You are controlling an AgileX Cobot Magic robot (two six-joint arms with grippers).
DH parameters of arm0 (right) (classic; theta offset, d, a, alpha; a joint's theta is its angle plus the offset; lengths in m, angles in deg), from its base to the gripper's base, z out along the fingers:
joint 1: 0 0.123 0 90
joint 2: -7.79 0 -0.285 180
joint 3: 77.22 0 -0.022 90
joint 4: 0 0.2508 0 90
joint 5: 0 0 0.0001 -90
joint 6: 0 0.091 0 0
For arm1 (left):
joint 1: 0 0.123 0 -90
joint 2: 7.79 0 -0.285 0
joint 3: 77.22 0 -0.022 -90
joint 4: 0 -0.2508 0 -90
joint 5: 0 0 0.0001 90
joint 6: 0 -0.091 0 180
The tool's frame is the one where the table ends.
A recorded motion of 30 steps. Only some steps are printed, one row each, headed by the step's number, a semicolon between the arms.
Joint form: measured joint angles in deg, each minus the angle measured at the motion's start. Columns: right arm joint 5, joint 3, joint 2, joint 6, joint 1, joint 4; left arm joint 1, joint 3, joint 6, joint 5, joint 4, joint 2.
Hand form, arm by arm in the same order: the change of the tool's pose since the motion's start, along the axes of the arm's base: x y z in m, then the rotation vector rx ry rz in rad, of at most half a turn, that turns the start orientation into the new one. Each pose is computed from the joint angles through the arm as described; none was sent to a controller.
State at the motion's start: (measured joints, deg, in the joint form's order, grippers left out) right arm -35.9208 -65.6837 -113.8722 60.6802 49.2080 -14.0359; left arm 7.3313 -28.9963 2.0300 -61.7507 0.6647 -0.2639
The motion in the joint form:
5: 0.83 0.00 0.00 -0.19 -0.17 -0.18; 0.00 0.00 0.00 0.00 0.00 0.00
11: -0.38 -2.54 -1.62 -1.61 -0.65 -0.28; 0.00 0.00 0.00 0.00 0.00 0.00
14: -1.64 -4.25 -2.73 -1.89 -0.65 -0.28; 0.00 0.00 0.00 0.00 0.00 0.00
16: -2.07 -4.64 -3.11 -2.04 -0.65 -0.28; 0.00 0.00 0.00 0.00 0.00 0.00
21: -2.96 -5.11 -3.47 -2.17 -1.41 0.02; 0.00 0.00 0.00 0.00 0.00 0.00
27: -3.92 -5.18 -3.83 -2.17 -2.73 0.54; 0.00 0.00 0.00 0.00 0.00 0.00
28: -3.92 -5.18 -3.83 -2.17 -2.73 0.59; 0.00 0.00 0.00 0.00 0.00 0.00
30: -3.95 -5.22 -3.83 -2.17 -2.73 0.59; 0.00 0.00 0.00 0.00 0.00 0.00
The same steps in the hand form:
5: 0.0016 0.0003 0.0003 0.0099 -0.0093 0.0050; 0.0000 0.0000 0.0000 0.0000 0.0000 0.0000
11: 0.0100 0.0045 -0.0009 -0.0027 -0.0115 0.0180; 0.0000 0.0000 0.0000 0.0000 0.0000 0.0000
14: 0.0137 0.0081 -0.0020 -0.0144 -0.0073 0.0187; 0.0000 0.0000 0.0000 0.0000 0.0000 0.0000
16: 0.0145 0.0087 -0.0032 -0.0211 -0.0036 0.0199; 0.0000 0.0000 0.0000 0.0000 0.0000 0.0000
21: 0.0184 0.0056 -0.0040 -0.0305 0.0064 0.0027; 0.0000 0.0000 0.0000 0.0000 0.0000 0.0000
27: 0.0236 -0.0014 -0.0065 -0.0432 0.0245 -0.0291; 0.0000 0.0000 0.0000 0.0000 0.0000 0.0000
28: 0.0236 -0.0014 -0.0065 -0.0427 0.0250 -0.0297; 0.0000 0.0000 0.0000 0.0000 0.0000 0.0000
30: 0.0237 -0.0013 -0.0063 -0.0426 0.0248 -0.0298; 0.0000 0.0000 0.0000 0.0000 0.0000 0.0000

